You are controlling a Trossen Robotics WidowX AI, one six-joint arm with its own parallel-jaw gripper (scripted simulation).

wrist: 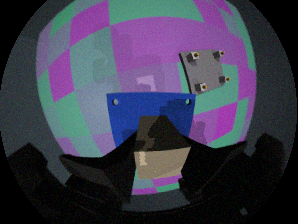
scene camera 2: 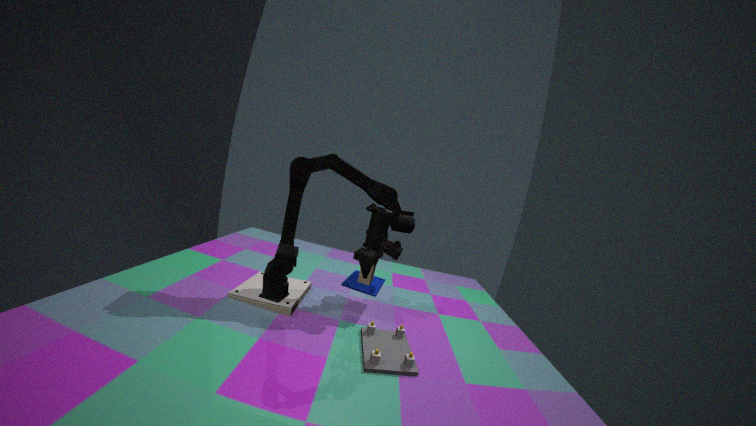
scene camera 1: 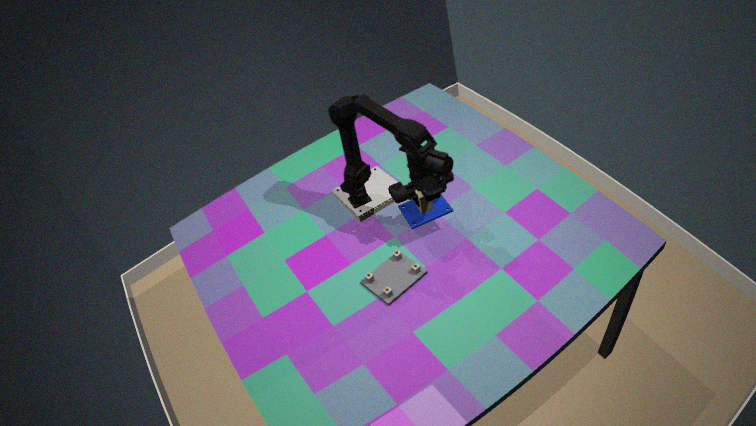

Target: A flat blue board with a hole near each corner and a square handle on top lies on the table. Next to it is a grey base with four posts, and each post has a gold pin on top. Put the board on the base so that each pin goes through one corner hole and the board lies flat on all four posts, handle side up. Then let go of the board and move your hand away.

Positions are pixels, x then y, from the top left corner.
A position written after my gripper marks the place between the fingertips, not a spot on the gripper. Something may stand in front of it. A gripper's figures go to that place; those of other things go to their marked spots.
Labels:
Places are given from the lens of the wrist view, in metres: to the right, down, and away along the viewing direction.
my gripper (wrist: 154,133): 0.01, 0.03, 0.09
flat blue board (wrist: 162,119): 0.02, 0.01, 0.09
grey base (wrist: 206,69): 0.17, -0.12, 0.16
The marked spots on the grey base and the flat blue board are 0.22 m apart.

